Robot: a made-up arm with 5 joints. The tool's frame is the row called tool. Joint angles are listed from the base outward. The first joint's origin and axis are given. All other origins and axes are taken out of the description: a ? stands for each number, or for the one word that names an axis. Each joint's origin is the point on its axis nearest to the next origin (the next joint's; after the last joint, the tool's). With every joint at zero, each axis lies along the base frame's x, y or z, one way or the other. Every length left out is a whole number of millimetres.
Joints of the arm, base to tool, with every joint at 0 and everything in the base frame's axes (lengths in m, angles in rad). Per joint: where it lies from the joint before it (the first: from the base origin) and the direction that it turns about. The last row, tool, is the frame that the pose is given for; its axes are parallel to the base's.
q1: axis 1 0 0 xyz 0.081 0 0.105
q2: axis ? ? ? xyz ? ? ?
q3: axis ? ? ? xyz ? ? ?
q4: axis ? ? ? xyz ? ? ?
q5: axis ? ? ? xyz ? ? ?
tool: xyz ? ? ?
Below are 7 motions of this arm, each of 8 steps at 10 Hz.
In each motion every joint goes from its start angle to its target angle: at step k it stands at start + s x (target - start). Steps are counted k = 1, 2, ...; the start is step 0. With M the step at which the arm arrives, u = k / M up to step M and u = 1 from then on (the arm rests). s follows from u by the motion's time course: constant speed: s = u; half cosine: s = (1 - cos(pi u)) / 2; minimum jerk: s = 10 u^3 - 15 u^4 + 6 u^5.
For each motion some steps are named. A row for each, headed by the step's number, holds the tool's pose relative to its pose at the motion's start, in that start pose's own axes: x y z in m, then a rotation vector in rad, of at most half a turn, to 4 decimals.
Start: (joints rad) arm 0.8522 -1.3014 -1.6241 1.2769 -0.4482
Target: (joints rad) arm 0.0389 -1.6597 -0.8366 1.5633 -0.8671
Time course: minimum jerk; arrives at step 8
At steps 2, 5, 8:
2: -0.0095 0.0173 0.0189 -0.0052 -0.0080 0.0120
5: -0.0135 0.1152 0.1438 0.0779 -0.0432 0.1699
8: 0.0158 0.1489 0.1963 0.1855 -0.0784 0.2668

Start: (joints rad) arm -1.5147 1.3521 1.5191 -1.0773 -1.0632
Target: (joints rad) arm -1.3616 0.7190 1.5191 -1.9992 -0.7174
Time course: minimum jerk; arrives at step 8
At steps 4, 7, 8:
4: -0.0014 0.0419 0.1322 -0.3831 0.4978 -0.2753
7: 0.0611 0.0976 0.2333 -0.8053 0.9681 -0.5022
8: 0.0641 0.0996 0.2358 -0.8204 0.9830 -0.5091

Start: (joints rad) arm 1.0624 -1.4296 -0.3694 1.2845 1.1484
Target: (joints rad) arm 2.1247 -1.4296 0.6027 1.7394 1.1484
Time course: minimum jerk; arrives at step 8
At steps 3, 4, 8:
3: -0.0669 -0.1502 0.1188 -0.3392 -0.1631 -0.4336
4: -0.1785 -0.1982 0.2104 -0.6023 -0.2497 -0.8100
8: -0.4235 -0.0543 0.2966 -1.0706 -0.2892 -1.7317

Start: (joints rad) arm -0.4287 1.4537 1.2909 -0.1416 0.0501
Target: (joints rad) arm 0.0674 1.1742 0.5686 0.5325 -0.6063
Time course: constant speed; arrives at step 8
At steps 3, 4, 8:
3: -0.1230 0.0110 -0.0456 0.1204 0.2124 0.2518
4: -0.1661 0.0153 -0.0530 0.1999 0.2792 0.3219
8: -0.3394 0.0331 -0.0402 0.6737 0.5202 0.4527

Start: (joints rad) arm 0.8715 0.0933 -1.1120 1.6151 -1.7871
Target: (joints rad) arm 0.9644 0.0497 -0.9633 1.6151 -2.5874
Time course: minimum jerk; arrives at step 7
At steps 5, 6, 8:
5: -0.0331 -0.0567 0.0246 0.1411 -0.6851 0.0578
6: -0.0392 -0.0658 0.0237 0.1653 -0.7828 0.0587
8: -0.0404 -0.0676 0.0234 0.1700 -0.8015 0.0586

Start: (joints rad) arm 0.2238 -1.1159 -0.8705 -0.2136 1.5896
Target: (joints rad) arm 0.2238 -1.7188 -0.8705 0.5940 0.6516
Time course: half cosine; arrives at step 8
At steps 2, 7, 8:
2: -0.0147 -0.0248 0.0442 -0.1784 -0.1474 -0.0580
7: -0.1073 -0.0053 0.2068 -1.2548 -0.7032 0.0612
8: -0.1101 -0.0012 0.2095 -1.3035 -0.7133 0.0859

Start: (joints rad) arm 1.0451 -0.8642 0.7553 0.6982 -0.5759
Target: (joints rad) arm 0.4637 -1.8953 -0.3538 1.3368 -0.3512
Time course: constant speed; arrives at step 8
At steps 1, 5, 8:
1: -0.0008 0.0474 -0.0312 0.2525 0.1412 0.0857
5: -0.0637 0.2599 0.0041 1.2926 0.6603 0.4684
8: -0.0986 0.3085 0.1950 2.1163 0.9414 0.7584

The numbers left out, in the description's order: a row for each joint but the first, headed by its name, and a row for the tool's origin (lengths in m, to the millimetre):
q2: axis 0 0 -1, xyz 0 -0.227 0.168
q3: axis 0 -1 0, xyz -0.053 0.137 0
q4: axis 0 0 1, xyz 0.066 0 -0.345
q5: axis 0 1 0, xyz -0.056 -0.194 0
tool: xyz 0.086 0 0.061

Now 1 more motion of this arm.
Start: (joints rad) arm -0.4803 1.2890 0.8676 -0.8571 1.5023
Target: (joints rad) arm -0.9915 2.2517 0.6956 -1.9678 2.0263
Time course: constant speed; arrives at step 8
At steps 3, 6, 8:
3: -0.0097 0.0202 0.0098 0.6381 -0.1216 -0.0048
6: -0.0080 0.1067 0.0695 1.2810 -0.2494 0.2837
8: -0.0290 0.1722 0.1592 1.6647 -0.3428 0.6239

